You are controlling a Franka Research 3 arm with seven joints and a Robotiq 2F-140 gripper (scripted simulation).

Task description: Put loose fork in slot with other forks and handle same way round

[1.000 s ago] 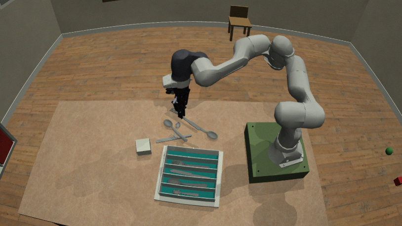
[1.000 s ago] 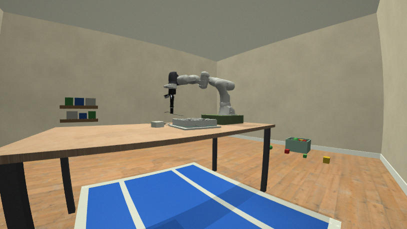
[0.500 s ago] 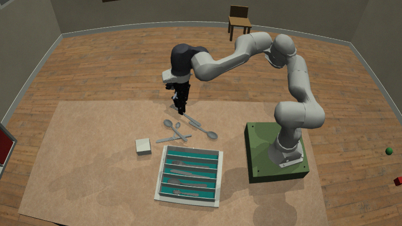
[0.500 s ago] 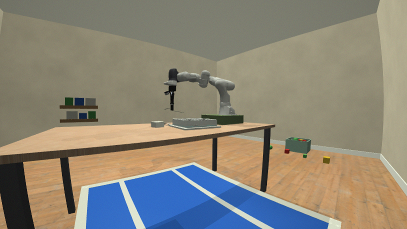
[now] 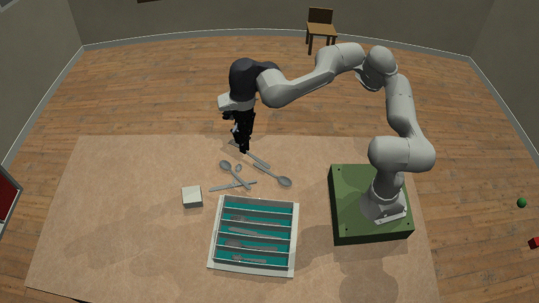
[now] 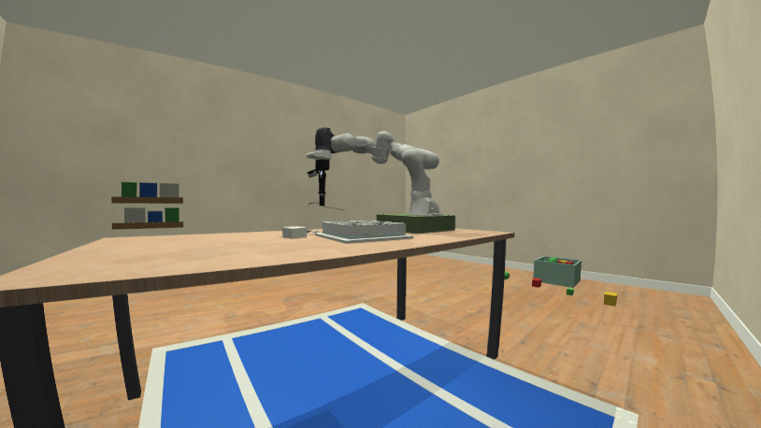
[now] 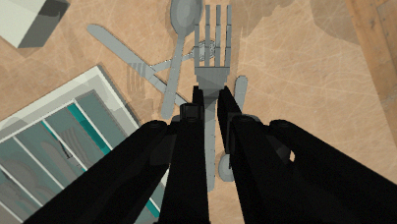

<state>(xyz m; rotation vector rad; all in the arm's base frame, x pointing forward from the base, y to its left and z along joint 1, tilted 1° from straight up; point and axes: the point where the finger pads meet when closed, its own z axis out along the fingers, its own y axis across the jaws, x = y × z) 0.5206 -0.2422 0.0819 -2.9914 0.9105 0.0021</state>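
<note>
My hand is 320 mm to the right of the knife, 160 mm above it and 60 mm past it. The rest, counted from my hand: small white box: 220 mm ahead, 150 mm to the left, 150 mm below.
</note>
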